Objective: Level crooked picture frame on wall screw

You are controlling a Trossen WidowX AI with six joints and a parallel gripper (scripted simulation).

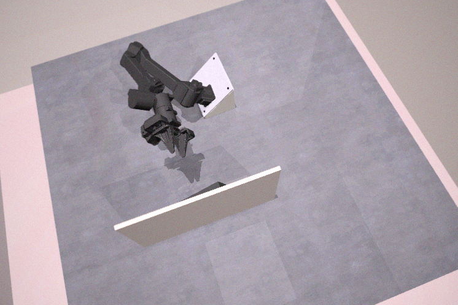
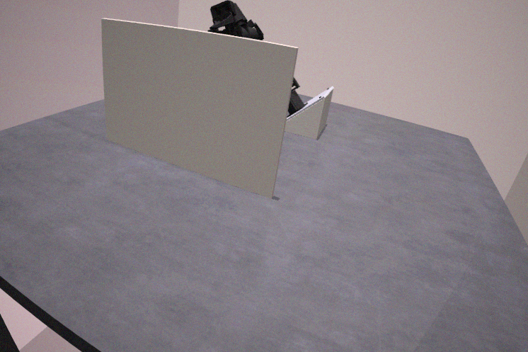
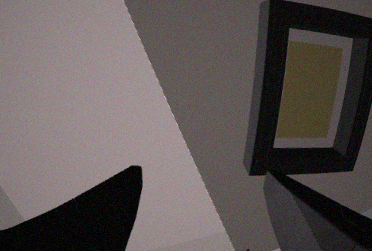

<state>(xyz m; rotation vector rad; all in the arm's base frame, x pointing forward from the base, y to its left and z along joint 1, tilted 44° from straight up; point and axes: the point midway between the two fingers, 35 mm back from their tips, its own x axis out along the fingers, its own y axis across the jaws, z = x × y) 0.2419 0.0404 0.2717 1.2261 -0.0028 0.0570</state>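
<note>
The picture frame is 13 cm ahead of my gripper tip, 3 cm to the left of it and 11 cm below it. From my gripper tip the other things lie so: wall panel 14 cm ahead, 2 cm to the left, 12 cm below.
</note>
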